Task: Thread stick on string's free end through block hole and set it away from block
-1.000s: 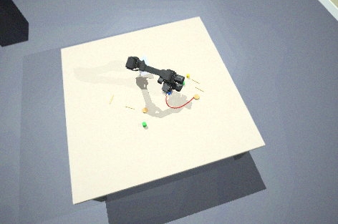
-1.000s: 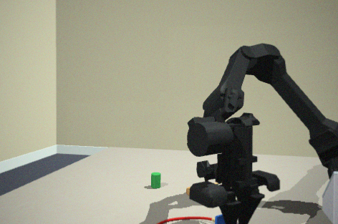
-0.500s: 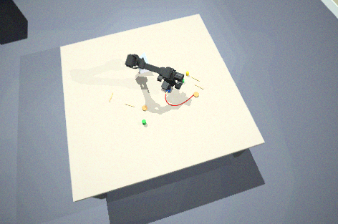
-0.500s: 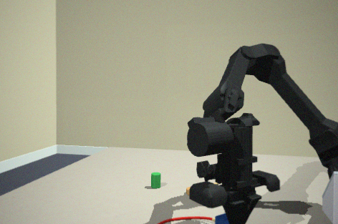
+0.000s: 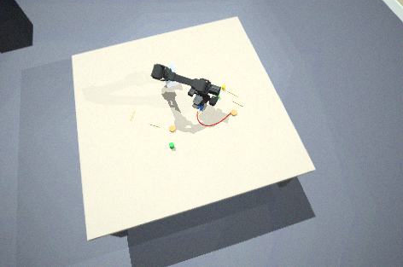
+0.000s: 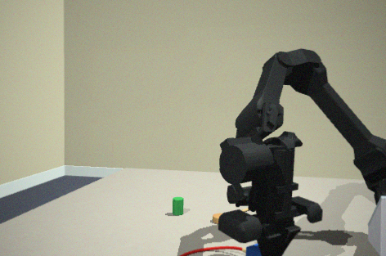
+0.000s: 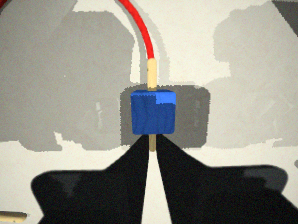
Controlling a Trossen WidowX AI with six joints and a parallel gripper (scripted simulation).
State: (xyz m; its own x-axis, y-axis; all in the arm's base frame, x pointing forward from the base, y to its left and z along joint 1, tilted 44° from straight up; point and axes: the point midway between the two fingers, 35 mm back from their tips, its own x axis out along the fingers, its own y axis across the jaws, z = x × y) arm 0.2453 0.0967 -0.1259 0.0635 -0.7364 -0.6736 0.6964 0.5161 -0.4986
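Now: the blue block 20 mm ahead of my gripper tip, 20 mm to the right of it and 10 mm above it. Also, from my gripper tip: yellow piece 70 mm behind, 170 mm to the left, 10 mm above; thin wooden stick 30 mm ahead, 30 mm to the right, 10 mm above; green cylinder 20 mm behind, 110 mm to the left, 10 mm above.
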